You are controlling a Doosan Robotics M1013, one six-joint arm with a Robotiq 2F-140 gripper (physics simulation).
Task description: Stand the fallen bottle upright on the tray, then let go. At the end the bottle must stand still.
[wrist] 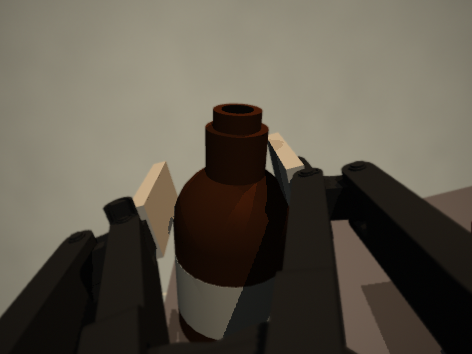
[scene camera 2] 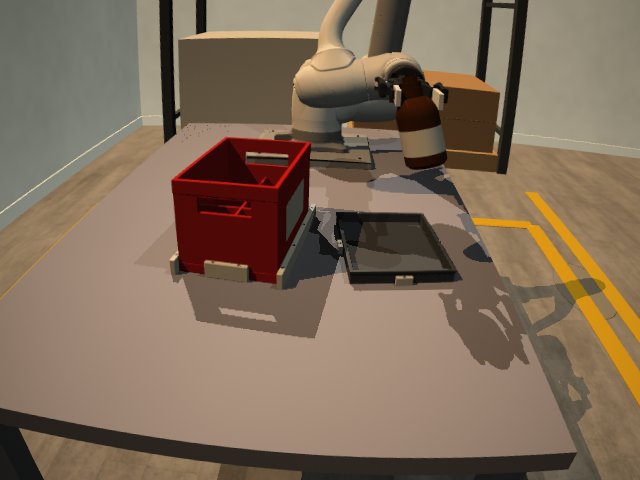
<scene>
gripper: wrist; scene camera 2
brown bottle: wrist 230,221; scene camera 2 418,120
same spot on gripper: (scene camera 2: 384,88) = (wrist: 341,175)
</scene>
